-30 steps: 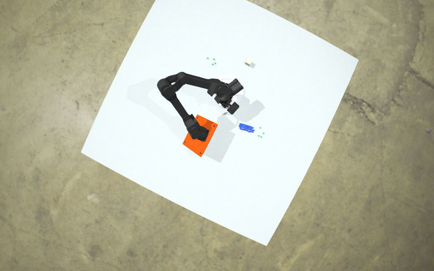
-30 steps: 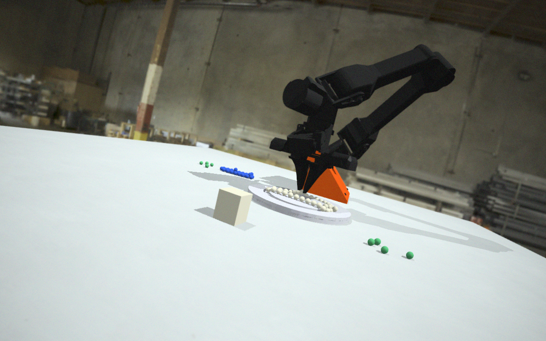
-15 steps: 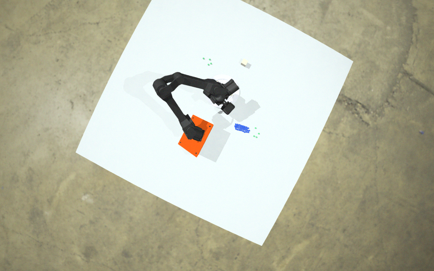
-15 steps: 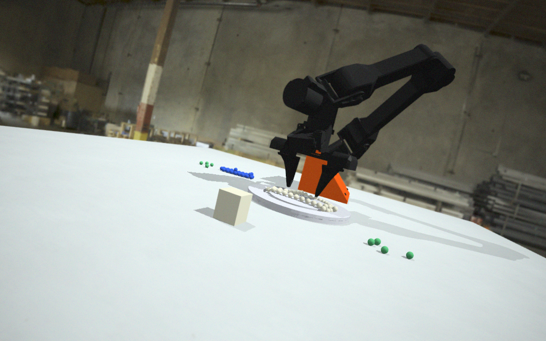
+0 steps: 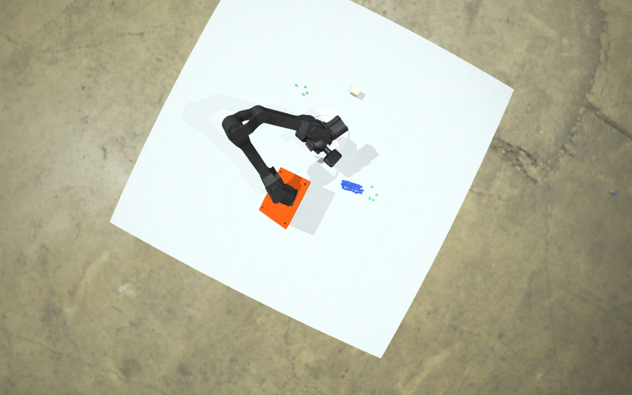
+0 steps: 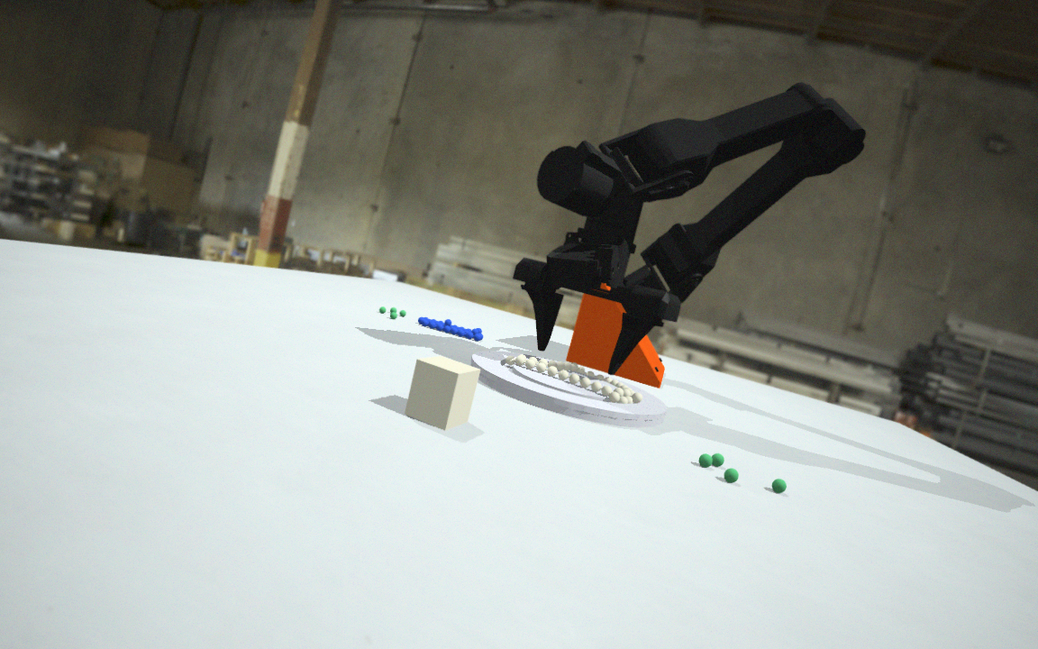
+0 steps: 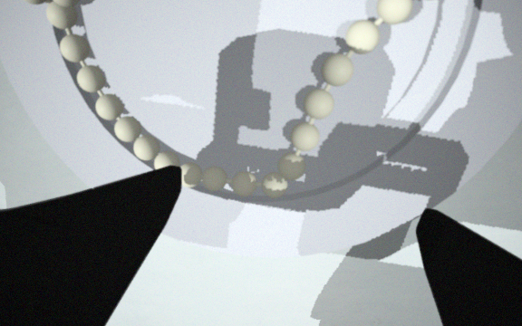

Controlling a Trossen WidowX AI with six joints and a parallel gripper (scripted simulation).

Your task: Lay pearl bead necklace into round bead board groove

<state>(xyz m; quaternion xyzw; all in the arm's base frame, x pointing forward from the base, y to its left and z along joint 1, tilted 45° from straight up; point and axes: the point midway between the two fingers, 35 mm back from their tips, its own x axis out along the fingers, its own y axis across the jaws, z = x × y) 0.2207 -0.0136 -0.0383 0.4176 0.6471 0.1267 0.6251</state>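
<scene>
The round bead board lies 7 cm ahead of my gripper tip and 1 cm below it. Also, from my gripper tip: cream cube 27 cm ahead, 6 cm to the right.
</scene>
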